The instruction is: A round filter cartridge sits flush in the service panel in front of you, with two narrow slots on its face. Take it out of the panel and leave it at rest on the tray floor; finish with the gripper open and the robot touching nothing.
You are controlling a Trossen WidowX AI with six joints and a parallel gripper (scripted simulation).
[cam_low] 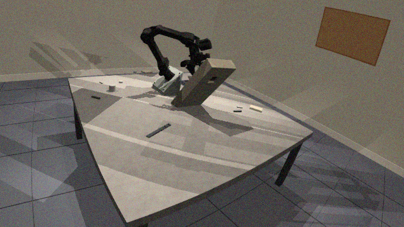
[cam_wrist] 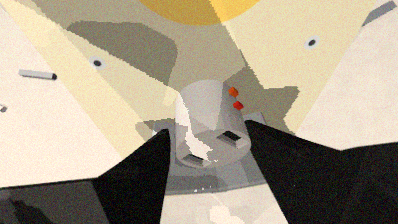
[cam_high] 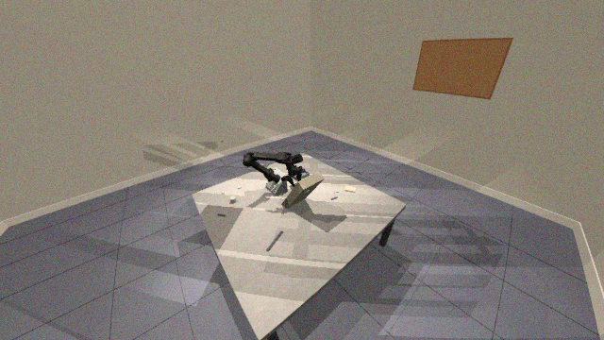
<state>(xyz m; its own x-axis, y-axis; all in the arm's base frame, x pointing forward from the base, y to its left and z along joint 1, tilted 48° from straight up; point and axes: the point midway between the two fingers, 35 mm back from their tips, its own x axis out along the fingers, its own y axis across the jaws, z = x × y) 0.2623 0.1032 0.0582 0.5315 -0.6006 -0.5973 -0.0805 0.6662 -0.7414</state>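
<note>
My gripper tip is 4 cm short of the tan service panel and 2 cm above it. Round my gripper tip: dark tray 37 cm behind, 25 cm to the left, 18 cm below; round filter cartridge right at my gripper tip.
</note>
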